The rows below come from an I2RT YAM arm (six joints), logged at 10 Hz.
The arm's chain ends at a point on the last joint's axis. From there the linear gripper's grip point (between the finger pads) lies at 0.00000 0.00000 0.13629 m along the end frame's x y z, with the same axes.
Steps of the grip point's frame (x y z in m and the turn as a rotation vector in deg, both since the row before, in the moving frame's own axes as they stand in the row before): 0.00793 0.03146 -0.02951 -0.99 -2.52 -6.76; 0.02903 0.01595 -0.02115 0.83 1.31 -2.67; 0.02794 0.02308 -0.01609 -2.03 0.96 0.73; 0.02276 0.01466 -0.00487 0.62 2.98 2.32; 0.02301 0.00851 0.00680 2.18 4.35 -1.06; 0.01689 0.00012 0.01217 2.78 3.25 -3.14
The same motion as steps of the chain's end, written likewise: 0.01377 0.02876 -0.02936 -0.99 -2.52 -6.76; 0.02596 0.01800 -0.02110 0.83 1.31 -2.67; 0.02569 0.01824 -0.01599 -2.03 0.96 0.73; 0.01565 0.01599 -0.00468 0.62 2.98 2.32; 0.01272 0.01378 0.00729 2.18 4.35 -1.06; 0.00935 0.00694 0.01255 2.78 3.25 -3.14
